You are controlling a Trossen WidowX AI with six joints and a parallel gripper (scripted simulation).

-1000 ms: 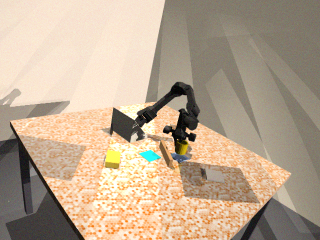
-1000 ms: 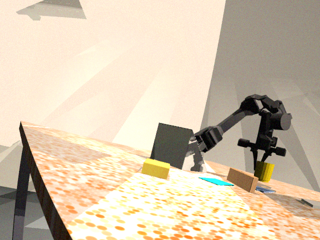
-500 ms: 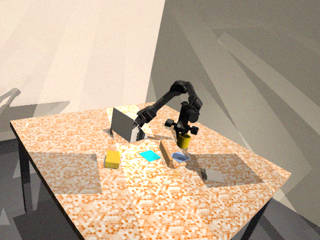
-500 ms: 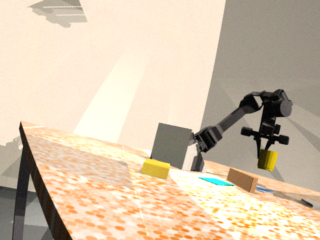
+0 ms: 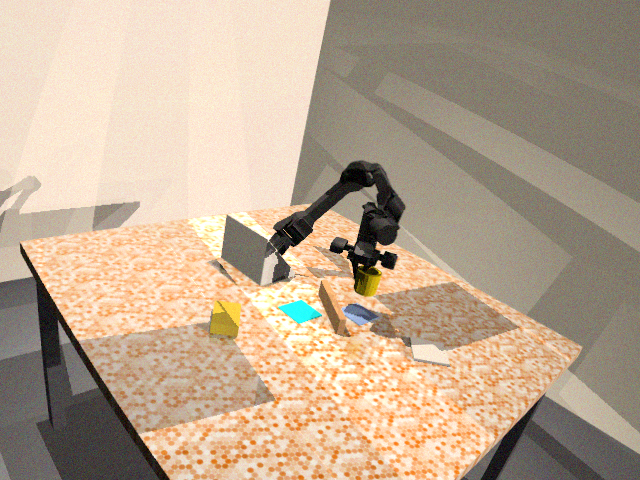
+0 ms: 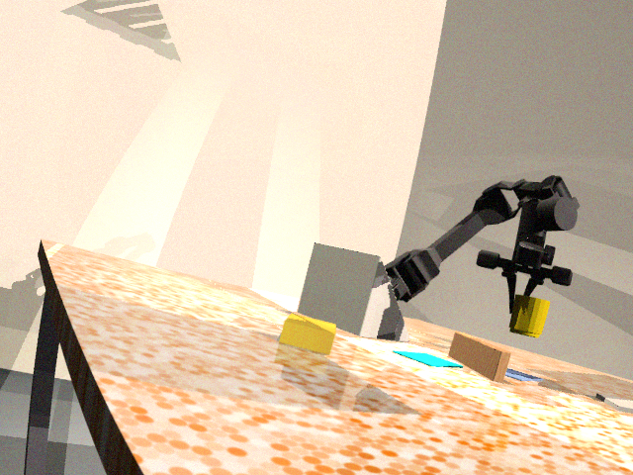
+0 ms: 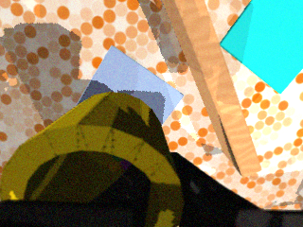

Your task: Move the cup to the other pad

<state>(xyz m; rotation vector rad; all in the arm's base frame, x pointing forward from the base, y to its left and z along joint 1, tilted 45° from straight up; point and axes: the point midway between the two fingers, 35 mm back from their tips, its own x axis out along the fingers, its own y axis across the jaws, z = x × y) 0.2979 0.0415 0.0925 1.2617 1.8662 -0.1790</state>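
My gripper tip is now 50 mm past the cyan pad, 140 mm to the left of it and 120 mm above it. From my gripper tip the other things lie so: wooden block 10 mm behind, 60 mm to the right, 90 mm below; yellow cup 20 mm ahead, 20 mm to the left; light blue pad 20 mm ahead, 20 mm to the left, 120 mm below.
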